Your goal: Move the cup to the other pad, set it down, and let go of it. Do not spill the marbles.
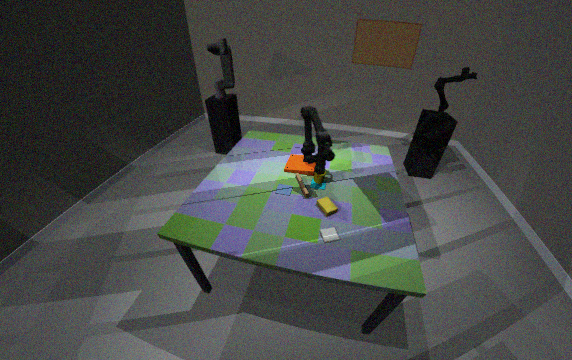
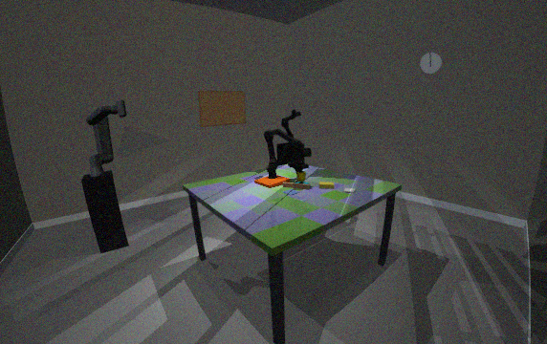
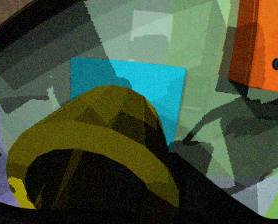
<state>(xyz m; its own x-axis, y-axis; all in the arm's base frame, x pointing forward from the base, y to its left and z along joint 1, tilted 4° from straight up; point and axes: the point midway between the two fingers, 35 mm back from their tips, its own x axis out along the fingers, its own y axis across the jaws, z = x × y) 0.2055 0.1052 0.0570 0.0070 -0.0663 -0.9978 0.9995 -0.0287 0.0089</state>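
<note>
The cyan pad lies 3 cm ahead of my gripper tip and 7 cm below it. Also, from my gripper tip: light blue pad (13 cm ahead, 20 cm to the right, 7 cm below); then yellow cup (2 cm ahead); then brown stick (8 cm ahead, 10 cm to the right, 5 cm below).
</note>
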